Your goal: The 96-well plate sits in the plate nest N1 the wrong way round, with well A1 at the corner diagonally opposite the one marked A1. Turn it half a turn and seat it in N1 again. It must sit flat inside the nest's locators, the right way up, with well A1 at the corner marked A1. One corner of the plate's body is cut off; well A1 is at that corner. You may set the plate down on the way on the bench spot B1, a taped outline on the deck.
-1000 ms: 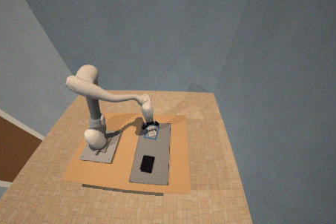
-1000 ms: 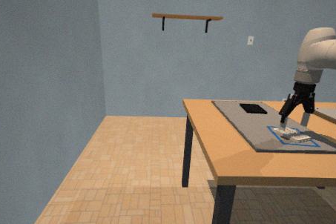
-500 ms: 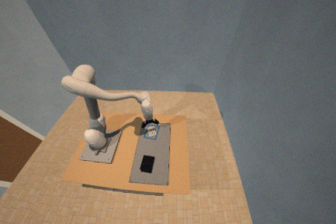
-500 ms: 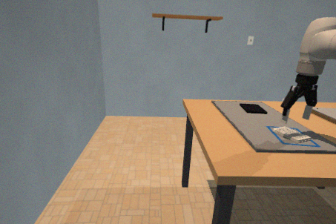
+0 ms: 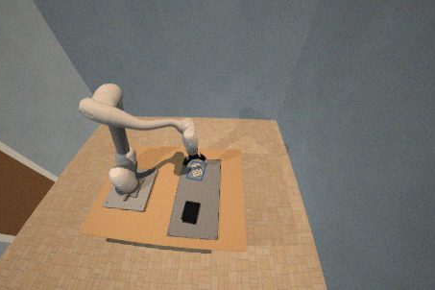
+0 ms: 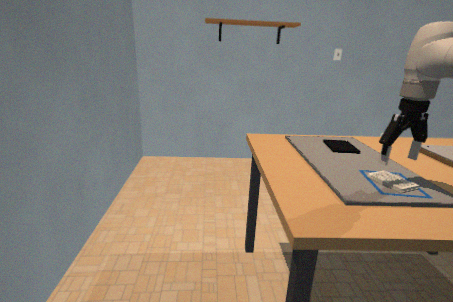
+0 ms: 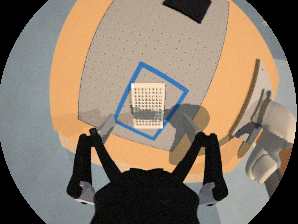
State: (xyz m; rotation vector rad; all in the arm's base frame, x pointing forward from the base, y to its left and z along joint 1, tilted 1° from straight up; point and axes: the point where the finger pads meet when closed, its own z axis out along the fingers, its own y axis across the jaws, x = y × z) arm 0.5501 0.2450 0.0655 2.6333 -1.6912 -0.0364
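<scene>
Right now the white 96-well plate is 80 mm below my hand. The rest, counted from my hand: black plate nest N1: 380 mm to the right, 80 mm below, 30 mm ahead.
</scene>
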